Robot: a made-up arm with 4 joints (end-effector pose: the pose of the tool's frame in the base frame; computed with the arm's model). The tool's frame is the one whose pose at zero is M. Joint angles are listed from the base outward.
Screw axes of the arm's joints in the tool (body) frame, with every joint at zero. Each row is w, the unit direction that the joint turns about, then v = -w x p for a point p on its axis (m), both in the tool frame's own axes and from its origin. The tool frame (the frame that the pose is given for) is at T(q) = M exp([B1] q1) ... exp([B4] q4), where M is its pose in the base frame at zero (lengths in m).
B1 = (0, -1, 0, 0.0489, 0, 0.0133)
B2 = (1, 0, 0, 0, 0.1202, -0.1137)
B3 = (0, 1, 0, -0.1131, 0, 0.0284)
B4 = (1, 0, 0, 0, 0.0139, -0.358)
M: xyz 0.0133 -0.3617 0.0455 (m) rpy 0 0 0 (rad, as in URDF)
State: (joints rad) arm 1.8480 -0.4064 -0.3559 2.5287
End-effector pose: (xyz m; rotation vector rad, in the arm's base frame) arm 0.3648 0.1372 0.3203 1.0141 -1.0597 2.1284
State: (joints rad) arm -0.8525 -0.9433 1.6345 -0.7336
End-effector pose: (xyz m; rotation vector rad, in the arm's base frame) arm 0.1924 -0.2557 0.0322 -1.4487 2.4871 0.4124
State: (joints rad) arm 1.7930 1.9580 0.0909 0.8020
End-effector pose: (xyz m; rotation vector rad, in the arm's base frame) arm -0.2060 0.0918 0.0275 1.7056 -0.3573 2.2482
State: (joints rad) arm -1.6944 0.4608 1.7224 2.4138
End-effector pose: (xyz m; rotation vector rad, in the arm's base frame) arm 0.3973 0.1872 0.3244 0.1178 -0.9374 2.4369
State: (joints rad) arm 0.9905 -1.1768 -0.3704 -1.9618
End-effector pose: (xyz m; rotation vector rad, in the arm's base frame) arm 0.1204 0.0812 -0.0689 2.4872 0.4500 1.5829
